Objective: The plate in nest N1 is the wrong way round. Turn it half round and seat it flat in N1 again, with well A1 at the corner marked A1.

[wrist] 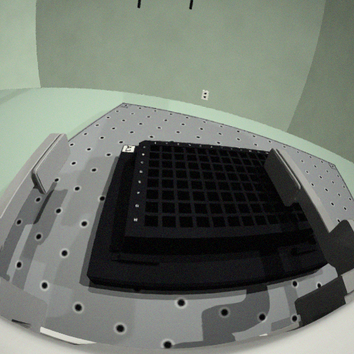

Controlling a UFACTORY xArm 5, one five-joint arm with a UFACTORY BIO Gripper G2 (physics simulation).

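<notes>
The black plate (210,187) with its grid of square wells lies in the black nest (102,252). Small white letters run down its left edge, with H at the near end, and small numbers run along its far edge. This puts well A1 at the far left corner, beside the white A1 label (128,148) of the nest. The plate looks roughly level; whether it is fully down is hard to tell in the dark. My gripper (167,171) is open and empty. Its left finger is well left of the nest; its right finger overlaps the plate's right end in view.
A grey board (84,223) with rows of holes lies under and around the nest. Shadows fall across it on the left and at the near side. A pale green wall with a white socket (205,95) stands behind.
</notes>
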